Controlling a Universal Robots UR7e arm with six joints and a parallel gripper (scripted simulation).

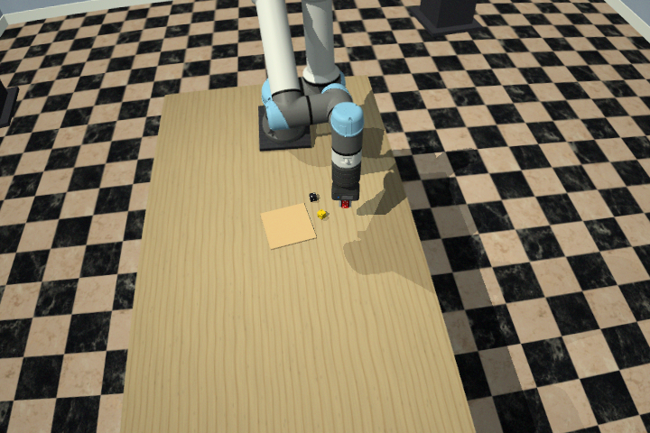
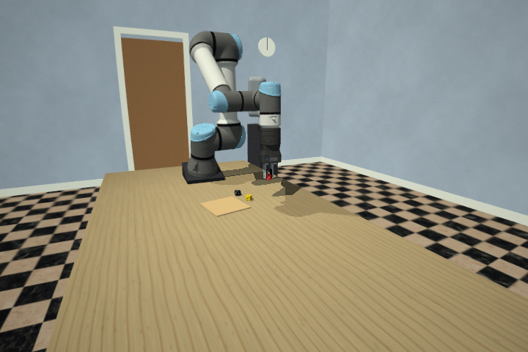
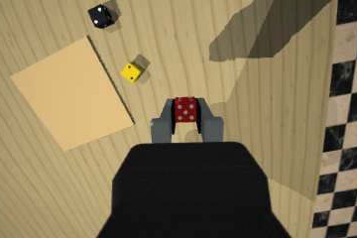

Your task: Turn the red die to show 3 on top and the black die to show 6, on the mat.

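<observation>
Now: the red die 1 cm below my hand. Round my hand: black die 12 cm behind, 6 cm to the right, 10 cm below; yellow die 5 cm behind, 6 cm to the right, 10 cm below; tan mat 4 cm behind, 17 cm to the right, 11 cm below.
</observation>
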